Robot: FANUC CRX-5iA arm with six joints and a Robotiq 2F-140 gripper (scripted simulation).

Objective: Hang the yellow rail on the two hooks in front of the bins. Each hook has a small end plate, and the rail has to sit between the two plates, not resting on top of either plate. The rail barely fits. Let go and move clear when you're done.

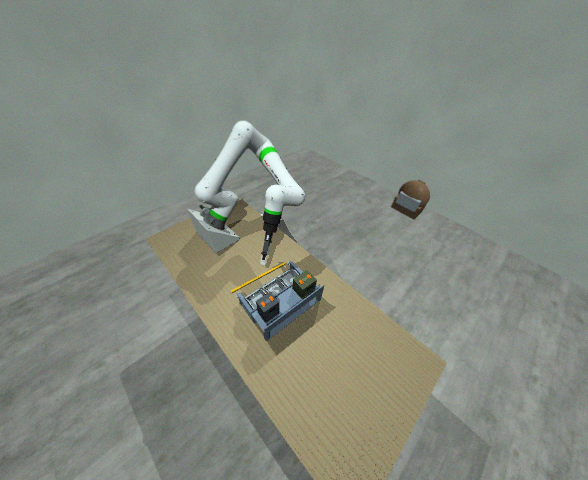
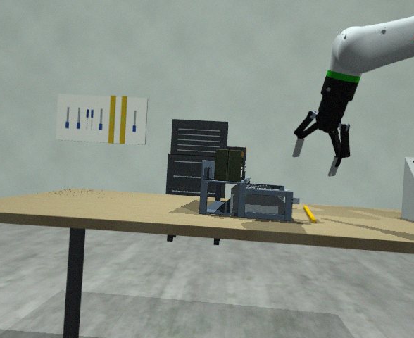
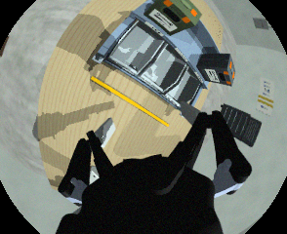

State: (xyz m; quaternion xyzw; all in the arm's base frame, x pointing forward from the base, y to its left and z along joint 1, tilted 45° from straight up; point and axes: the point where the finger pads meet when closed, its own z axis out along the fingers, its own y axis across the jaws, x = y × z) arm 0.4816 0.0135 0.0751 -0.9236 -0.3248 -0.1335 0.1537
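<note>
The yellow rail is 17 cm below my hand, 5 cm to the right of it and 1 cm behind it.
</note>
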